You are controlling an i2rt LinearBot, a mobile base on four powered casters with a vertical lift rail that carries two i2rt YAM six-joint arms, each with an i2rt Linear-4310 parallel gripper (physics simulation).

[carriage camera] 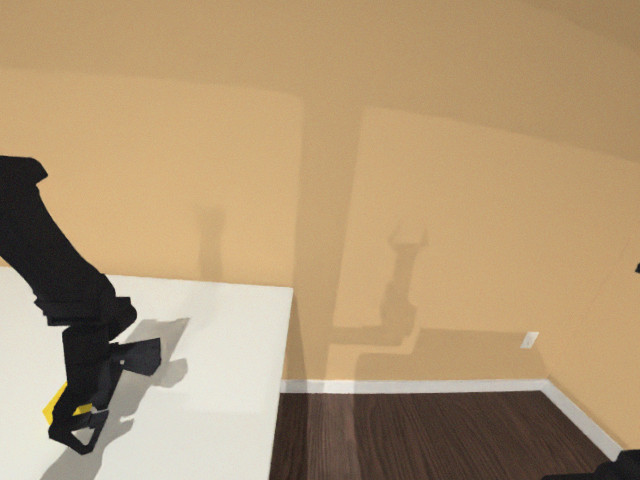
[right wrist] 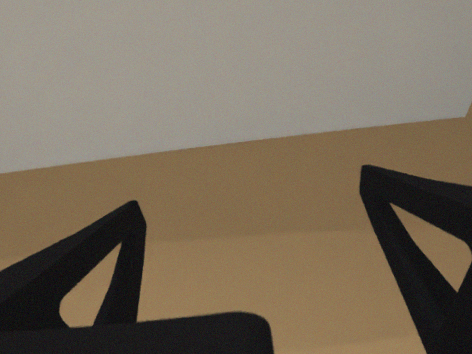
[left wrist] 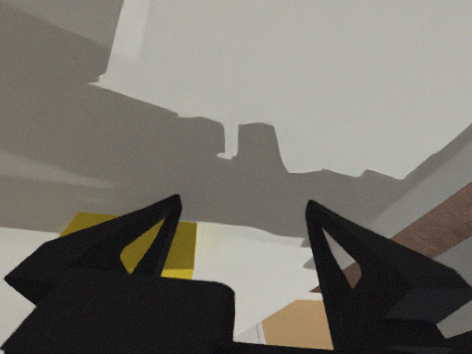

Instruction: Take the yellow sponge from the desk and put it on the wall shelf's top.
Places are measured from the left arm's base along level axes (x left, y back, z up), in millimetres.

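Pixels of known places: left gripper, fingertip midpoint: [carriage camera: 95, 429] [left wrist: 242, 203]; right gripper, fingertip midpoint: [right wrist: 249, 195].
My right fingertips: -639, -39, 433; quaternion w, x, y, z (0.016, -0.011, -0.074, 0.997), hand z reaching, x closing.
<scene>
Ahead of a thing's pixels: the offset from my right fingertips to its top centre, as dx, dy, dz. Level surfaces: height alone.
The yellow sponge @(+751, -223, -497) [carriage camera: 53, 404] [left wrist: 182, 248] lies on the white desk @(dz -537) [carriage camera: 227, 351] [left wrist: 300, 75], partly hidden behind my left gripper in the carriage view. My left gripper [left wrist: 242, 203] is open and empty. In the left wrist view the sponge shows behind the left finger, off to the left of the gap between the fingertips. My right gripper [right wrist: 249, 195] is open and empty, facing the wall and ceiling, away from the desk. The wall shelf does not show in these views.
The desk's right edge runs down the carriage view, with dark wooden floor @(dz -1256) [carriage camera: 392, 434] beyond it. The tan wall [carriage camera: 155, 165] stands behind the desk, with a white baseboard [carriage camera: 413, 385] and an outlet plate @(-1006, -813, -799) [carriage camera: 529, 339]. Shadows of the arms fall on the desk and wall.
</scene>
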